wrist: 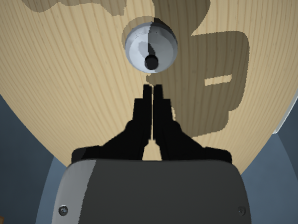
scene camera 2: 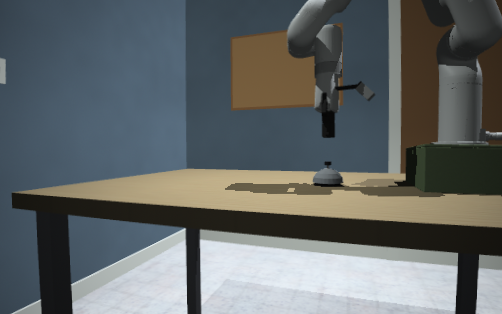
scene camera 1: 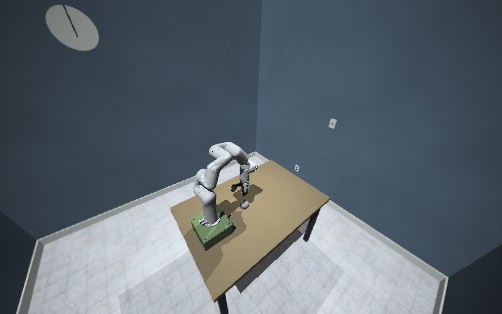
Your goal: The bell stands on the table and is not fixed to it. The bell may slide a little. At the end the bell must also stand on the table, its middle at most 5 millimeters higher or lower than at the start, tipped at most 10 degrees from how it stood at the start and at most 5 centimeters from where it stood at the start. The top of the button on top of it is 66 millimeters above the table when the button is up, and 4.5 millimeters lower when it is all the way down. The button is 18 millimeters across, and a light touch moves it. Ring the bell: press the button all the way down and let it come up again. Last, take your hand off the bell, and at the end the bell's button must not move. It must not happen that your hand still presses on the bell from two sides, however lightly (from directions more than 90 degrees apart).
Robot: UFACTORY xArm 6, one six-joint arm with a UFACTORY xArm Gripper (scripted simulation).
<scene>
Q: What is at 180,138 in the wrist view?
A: The gripper.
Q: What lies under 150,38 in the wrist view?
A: A bell.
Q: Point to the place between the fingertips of the gripper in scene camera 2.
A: At 328,137
</scene>
